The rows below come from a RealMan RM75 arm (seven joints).
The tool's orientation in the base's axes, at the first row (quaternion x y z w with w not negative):
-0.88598 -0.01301 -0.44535 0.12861
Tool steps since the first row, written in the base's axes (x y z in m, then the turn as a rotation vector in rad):
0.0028 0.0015 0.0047 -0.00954 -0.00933 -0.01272
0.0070 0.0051 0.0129 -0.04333 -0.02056 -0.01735
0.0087 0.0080 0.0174 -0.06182 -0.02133 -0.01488
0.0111 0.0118 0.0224 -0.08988 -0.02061 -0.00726
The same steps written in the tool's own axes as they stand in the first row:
0.0053 -0.0021 -0.0001 -0.01498 0.01046 -0.00248
0.0140 -0.0068 -0.0006 -0.03800 0.01766 -0.02908
0.0183 -0.0103 -0.0012 -0.04712 0.01533 -0.04520
0.0234 -0.0147 -0.0012 -0.05806 0.00912 -0.07142

